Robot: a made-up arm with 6 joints.
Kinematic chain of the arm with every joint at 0, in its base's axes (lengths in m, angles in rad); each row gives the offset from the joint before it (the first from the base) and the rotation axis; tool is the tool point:
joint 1: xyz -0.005 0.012 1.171 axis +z
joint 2: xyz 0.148 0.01 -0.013 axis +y
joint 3: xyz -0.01 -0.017 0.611 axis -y
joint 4: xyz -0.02 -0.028 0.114 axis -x
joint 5: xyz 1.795 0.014 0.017 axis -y
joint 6: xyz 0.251 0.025 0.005 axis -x
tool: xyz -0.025 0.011 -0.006
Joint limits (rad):
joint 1: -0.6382..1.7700
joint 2: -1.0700..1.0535
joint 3: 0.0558..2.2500
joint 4: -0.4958..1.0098
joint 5: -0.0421..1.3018
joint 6: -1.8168..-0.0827
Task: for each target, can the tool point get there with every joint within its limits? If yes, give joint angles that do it. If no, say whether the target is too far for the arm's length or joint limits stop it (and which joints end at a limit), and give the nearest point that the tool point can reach.
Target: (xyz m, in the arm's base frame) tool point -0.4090 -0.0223 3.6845
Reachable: yes | joints 0.1656 -0.4625 1.1839 0.7671 0.0807 -1.5998
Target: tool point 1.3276 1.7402 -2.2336
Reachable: no: too far | nearest point 1.1077 1.4550 -0.1715 | short by 2.093 m
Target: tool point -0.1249 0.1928 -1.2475
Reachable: no: joint limits stop it (at a limit: joint 1, joint 2, joint 3, joint 4, joint 5, joint 6) | nearest point -0.3638 1.7986 -0.1715 | short by 1.948 m
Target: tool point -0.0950 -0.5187 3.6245
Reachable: yes | joints 1.3976 -0.4568 1.1775 -0.1004 0.6695 -1.1195
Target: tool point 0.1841 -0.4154 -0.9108
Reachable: no: joint limits stop it (at a limit: joint 1, joint 2, joint 3, joint 4, joint 5, joint 6) | nearest point 1.4574 -1.0751 -0.1715 | short by 1.613 m
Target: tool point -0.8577 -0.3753 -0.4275
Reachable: no: joint limits stop it (at a limit: joint 2, joint 3, joint 5, joint 6) | nearest point -1.9346 -0.8644 0.7684 | short by 1.682 m
